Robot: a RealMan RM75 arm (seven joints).
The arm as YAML. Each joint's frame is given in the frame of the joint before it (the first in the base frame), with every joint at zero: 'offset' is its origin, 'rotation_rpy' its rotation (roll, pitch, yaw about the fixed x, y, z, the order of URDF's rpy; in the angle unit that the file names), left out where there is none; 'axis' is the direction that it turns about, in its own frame. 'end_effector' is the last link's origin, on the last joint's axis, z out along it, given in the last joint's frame.
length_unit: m
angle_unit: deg
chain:
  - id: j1
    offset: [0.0, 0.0, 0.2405]
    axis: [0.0, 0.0, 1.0]
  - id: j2
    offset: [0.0, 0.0, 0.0]
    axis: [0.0, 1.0, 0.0]
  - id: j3
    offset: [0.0, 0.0, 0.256]
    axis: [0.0, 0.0, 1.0]
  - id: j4
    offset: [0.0, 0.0, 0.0]
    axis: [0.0, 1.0, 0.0]
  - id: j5
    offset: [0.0, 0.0, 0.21]
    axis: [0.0, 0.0, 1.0]
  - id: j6
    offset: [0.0, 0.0, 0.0]
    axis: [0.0, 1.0, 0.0]
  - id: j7
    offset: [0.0, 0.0, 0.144]
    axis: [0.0, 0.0, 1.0]
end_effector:
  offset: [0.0, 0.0, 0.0]
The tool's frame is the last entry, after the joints.
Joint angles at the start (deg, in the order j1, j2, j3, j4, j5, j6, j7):
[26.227 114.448 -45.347 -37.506 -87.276 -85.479 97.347]
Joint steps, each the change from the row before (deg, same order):
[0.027 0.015 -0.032 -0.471 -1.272 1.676 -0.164]
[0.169 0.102 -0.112 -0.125 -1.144 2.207 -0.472]
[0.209 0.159 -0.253 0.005 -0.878 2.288 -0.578]
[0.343 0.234 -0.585 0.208 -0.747 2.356 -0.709]
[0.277 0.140 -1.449 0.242 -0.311 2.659 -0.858]
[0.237 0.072 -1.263 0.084 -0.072 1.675 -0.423]
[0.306 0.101 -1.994 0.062 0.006 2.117 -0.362]
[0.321 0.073 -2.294 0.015 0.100 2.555 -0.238]
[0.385 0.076 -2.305 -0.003 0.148 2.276 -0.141]
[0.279 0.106 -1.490 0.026 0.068 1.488 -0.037]
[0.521 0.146 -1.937 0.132 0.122 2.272 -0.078]
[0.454 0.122 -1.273 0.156 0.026 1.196 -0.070]
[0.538 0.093 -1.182 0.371 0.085 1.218 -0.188]
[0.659 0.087 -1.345 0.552 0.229 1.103 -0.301]
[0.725 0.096 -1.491 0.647 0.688 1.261 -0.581]
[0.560 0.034 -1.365 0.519 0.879 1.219 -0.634]
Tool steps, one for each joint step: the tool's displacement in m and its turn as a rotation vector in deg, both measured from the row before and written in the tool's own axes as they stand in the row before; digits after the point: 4 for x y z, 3 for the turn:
[0.0008 -0.0042 0.0003 1.754 1.025 -0.758]
[0.0016 -0.0051 0.0016 2.074 0.902 -0.779]
[0.0018 -0.0047 0.0025 1.982 0.760 -0.763]
[0.0026 -0.0036 0.0043 1.703 0.922 -0.801]
[0.0033 -0.0030 0.0053 1.593 1.235 -1.081]
[0.0018 -0.0009 0.0044 0.761 0.918 -0.772]
[0.0026 -0.0001 0.0064 0.719 1.358 -0.967]
[0.0024 -0.0004 0.0068 0.988 1.439 -1.039]
[0.0017 0.0007 0.0070 0.654 1.368 -1.055]
[0.0013 0.0009 0.0049 0.384 0.884 -0.630]
[0.0009 0.0008 0.0071 0.732 1.077 -0.901]
[0.0004 0.0018 0.0052 0.104 0.757 -0.669]
[0.0005 0.0015 0.0052 0.153 0.720 -0.641]
[0.0005 0.0024 0.0059 -0.115 0.778 -0.712]
[-0.0002 0.0026 0.0064 -0.083 0.524 -0.800]
[-0.0005 0.0017 0.0050 0.098 0.288 -0.729]

